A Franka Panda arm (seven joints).
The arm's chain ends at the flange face. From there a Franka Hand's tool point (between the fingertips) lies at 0.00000 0.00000 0.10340 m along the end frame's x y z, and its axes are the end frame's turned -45 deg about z.
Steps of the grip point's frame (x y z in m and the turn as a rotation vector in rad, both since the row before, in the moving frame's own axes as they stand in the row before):
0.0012, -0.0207, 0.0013, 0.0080, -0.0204, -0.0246
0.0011, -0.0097, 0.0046, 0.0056, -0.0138, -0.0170
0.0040, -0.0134, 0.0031, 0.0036, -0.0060, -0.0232
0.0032, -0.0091, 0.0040, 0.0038, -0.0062, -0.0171
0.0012, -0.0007, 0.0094, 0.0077, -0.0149, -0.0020
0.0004, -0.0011, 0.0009, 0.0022, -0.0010, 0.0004
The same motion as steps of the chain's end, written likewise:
-0.0117, -0.0164, 0.0013, -0.0088, -0.0201, -0.0246
-0.0047, -0.0082, 0.0046, -0.0058, -0.0137, -0.0170
-0.0059, -0.0125, 0.0031, -0.0017, -0.0068, -0.0232
-0.0034, -0.0089, 0.0040, -0.0017, -0.0071, -0.0171
0.0020, -0.0019, 0.0094, -0.0051, -0.0160, -0.0020
-0.0003, -0.0010, 0.0009, 0.0008, -0.0023, 0.0004

